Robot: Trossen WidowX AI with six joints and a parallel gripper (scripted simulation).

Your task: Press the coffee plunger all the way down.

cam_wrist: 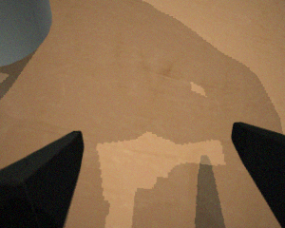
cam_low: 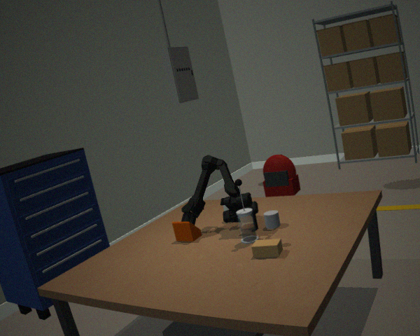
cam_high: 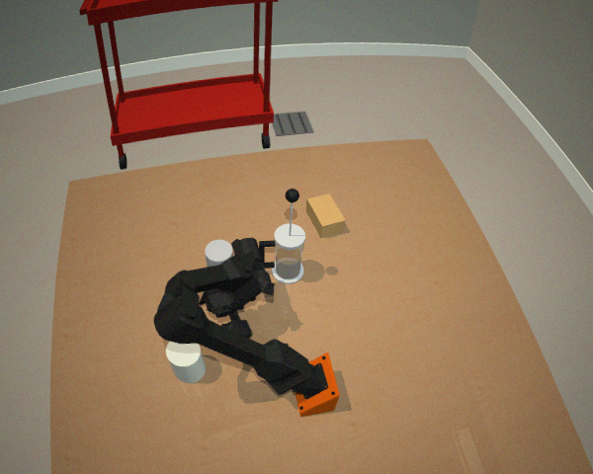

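The coffee press lies 120 mm ahead of my gripper tip, 220 mm to the right of it and 120 mm above it. From my gripper tip the other things lie so: tan wooden block: 270 mm ahead, 370 mm to the right, 10 mm above.
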